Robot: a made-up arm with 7 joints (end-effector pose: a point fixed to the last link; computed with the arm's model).
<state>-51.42 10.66 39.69 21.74 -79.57 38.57 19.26</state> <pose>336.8 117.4 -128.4 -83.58 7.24 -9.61</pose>
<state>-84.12 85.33 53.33 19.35 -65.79 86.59 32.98</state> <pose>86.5 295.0 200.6 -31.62 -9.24 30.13</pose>
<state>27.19 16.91 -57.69 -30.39 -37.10 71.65 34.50</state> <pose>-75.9 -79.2 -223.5 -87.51 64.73 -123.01</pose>
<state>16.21 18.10 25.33 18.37 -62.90 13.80 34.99</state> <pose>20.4 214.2 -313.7 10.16 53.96 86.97</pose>
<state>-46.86 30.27 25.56 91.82 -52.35 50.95 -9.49</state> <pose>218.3 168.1 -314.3 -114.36 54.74 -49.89</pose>
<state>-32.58 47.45 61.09 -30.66 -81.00 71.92 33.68</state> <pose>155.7 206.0 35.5 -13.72 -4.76 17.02</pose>
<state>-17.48 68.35 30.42 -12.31 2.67 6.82 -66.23</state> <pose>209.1 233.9 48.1 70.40 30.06 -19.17</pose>
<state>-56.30 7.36 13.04 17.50 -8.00 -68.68 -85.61</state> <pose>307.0 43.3 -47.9 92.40 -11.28 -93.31</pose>
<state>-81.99 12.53 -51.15 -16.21 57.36 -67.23 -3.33</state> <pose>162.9 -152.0 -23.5 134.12 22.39 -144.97</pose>
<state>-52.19 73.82 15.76 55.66 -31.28 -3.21 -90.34</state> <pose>231.1 372.2 34.0 20.04 7.50 -42.49</pose>
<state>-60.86 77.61 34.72 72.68 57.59 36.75 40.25</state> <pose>154.8 416.3 22.8 60.62 -34.00 114.96</pose>
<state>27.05 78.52 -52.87 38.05 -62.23 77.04 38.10</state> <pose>-130.7 340.9 -146.4 161.82 -21.09 127.16</pose>
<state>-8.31 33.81 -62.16 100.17 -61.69 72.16 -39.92</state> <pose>-84.2 264.0 -290.6 147.11 27.82 -159.07</pose>
